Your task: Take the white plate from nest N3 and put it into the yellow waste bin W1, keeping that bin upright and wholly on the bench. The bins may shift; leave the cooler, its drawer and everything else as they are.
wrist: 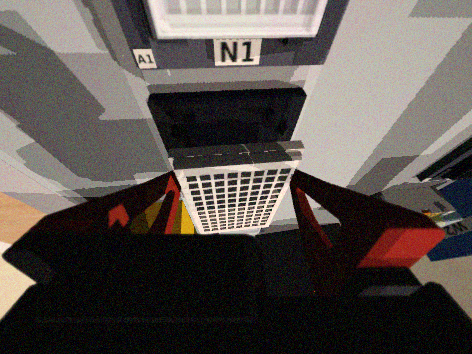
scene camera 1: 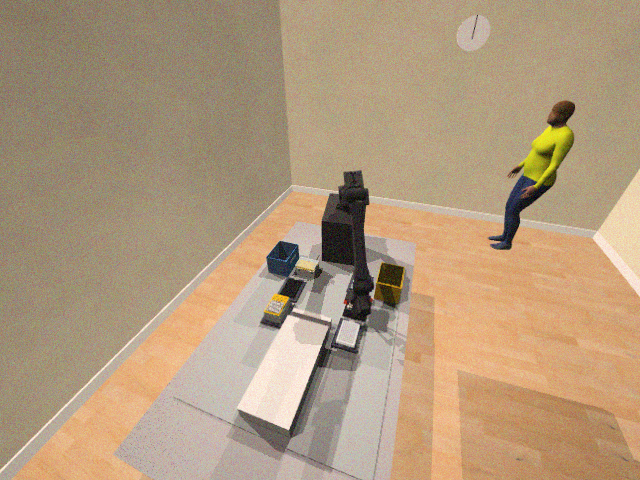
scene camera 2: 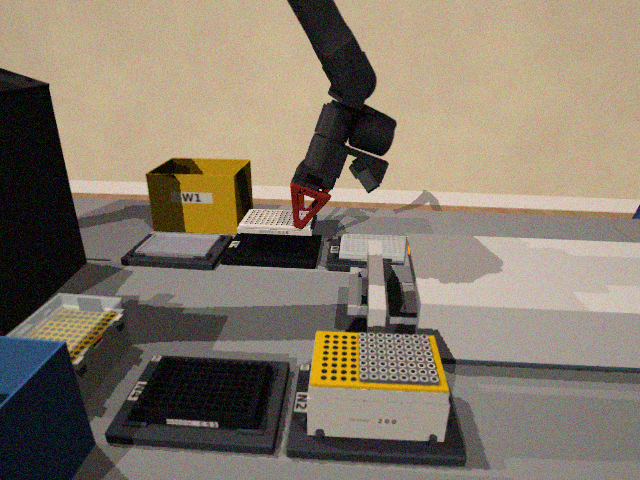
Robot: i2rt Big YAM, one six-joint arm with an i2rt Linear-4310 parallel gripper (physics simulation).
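Places are measured from the arm's base along level axes (x down, y left, z ahead), in millimetres.
Pixels of known places: gripper, between the fingertips: point(wrist: 235, 176) point(scene camera 2: 300, 221).
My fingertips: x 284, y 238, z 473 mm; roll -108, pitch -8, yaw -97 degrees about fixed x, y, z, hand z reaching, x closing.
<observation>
Behind a point stands the place of what it marks.
The white plate point(scene camera 2: 272, 221) @[y 214, x 277, z 430 mm] point(wrist: 235, 197) @[y 237, x 277, z 453 mm], with a grid of dark wells, is between the two red fingers of my gripper point(wrist: 235, 176) @[y 238, x 284, z 473 mm] point(scene camera 2: 299, 225) @[y 238, x 284, z 473 mm]. My gripper is shut on it. The plate is off the nest, a little above it. The black nest N3 point(scene camera 2: 273, 251) @[y 209, x 332, z 431 mm] point(wrist: 225, 117) @[y 243, x 332, z 489 mm] shows bare below it. The yellow waste bin W1 point(scene camera 1: 387, 293) @[y 360, x 281, z 325 mm] point(scene camera 2: 222, 214) @[y 290, x 302, z 304 mm] point(wrist: 187, 220) @[y 289, x 328, z 290 mm] stands upright on the bench beside the nests, behind and left of the plate in scene view 2. In scene view 1 the arm largely hides the plate.
Nest N1 point(wrist: 190, 59) @[y 267, x 331, z 529 mm] holds a white plate point(scene camera 1: 347, 333) @[y 246, x 318, z 616 mm] point(scene camera 2: 356, 246) @[y 229, x 318, z 575 mm] beside N3. A nest with a pale plate point(scene camera 2: 175, 244) @[y 184, x 324, z 256 mm] is on N3's other side. A long white box point(scene camera 1: 284, 372) @[y 96, x 260, z 927 mm], a tall black box point(scene camera 1: 336, 240) @[y -10, x 170, z 138 mm], a blue bin point(scene camera 1: 282, 262) @[y -244, x 236, z 383 mm] and a yellow-topped rack point(scene camera 2: 377, 408) @[y -168, x 294, z 643 mm] stand around.
</observation>
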